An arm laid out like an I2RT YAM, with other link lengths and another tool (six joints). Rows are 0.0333 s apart.
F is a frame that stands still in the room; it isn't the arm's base.
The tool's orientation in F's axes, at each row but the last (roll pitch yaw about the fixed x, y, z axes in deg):
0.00 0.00 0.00
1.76 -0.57 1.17
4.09 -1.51 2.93
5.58 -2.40 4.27
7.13 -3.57 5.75
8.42 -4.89 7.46
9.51 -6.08 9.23
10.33 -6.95 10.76
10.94 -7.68 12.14
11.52 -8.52 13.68
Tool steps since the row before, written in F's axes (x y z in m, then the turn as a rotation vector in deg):
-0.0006 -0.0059 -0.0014 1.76 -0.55 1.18
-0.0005 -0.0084 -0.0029 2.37 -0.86 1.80
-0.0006 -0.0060 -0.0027 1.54 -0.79 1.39
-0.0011 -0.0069 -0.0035 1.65 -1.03 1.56
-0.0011 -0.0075 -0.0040 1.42 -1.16 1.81
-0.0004 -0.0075 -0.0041 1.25 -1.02 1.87
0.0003 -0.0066 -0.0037 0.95 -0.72 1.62
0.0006 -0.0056 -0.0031 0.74 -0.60 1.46
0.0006 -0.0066 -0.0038 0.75 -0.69 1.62
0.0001 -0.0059 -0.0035 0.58 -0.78 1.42
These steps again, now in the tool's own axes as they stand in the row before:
-0.0006 -0.0059 -0.0014 1.76 -0.55 1.18
-0.0007 -0.0085 -0.0026 2.37 -0.85 1.80
-0.0010 -0.0061 -0.0022 1.53 -0.77 1.41
-0.0018 -0.0071 -0.0028 1.63 -1.00 1.60
-0.0021 -0.0078 -0.0029 1.41 -1.07 1.87
-0.0017 -0.0079 -0.0028 1.26 -0.90 1.92
-0.0012 -0.0071 -0.0025 0.99 -0.60 1.65
-0.0008 -0.0061 -0.0020 0.79 -0.47 1.48
-0.0013 -0.0072 -0.0023 0.80 -0.53 1.66
-0.0018 -0.0063 -0.0021 0.59 -0.61 1.50

